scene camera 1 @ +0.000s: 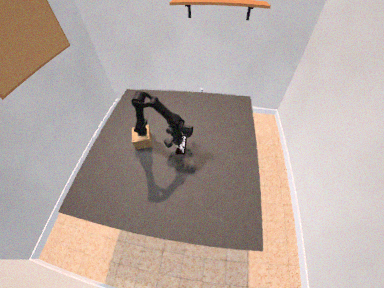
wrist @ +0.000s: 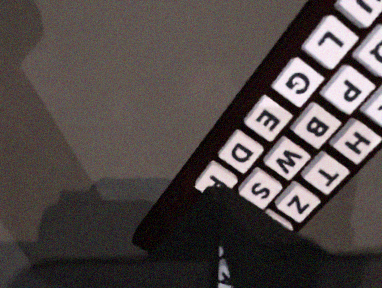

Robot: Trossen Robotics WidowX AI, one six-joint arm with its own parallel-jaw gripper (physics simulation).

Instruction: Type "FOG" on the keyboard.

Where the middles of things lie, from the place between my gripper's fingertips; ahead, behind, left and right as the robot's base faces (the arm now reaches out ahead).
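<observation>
With the keyboard [wrist: 180,195] as my reference, my hand is 40 mm to the right of it, 20 mm short of it and 20 mm above it.
</observation>
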